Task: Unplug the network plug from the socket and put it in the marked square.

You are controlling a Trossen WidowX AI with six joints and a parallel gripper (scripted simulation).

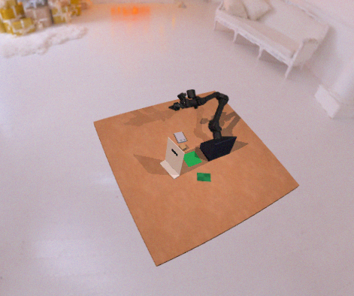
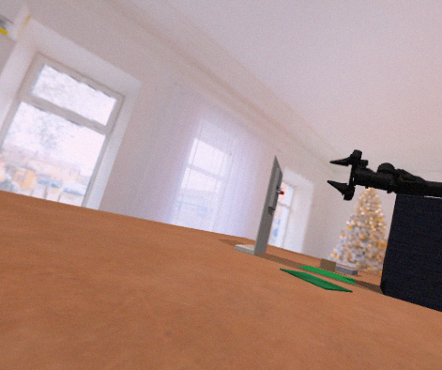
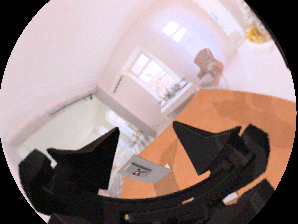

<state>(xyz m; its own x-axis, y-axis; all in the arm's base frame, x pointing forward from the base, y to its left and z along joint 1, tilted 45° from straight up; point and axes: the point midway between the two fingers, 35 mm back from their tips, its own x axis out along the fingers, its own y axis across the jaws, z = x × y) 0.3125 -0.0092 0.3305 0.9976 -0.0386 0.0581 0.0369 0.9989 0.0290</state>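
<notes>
Now: the network plug 100 mm ahead of my gripper tip, 260 mm to the left of it and 160 mm below it. Also, from my gripper tip: grey plate (100 mm behind, 40 mm to the left, 340 mm below); then tan block (60 mm behind, 140 mm to the left, 340 mm below); then upright panel (120 mm ahead, 270 mm to the left, 230 mm below).
</notes>
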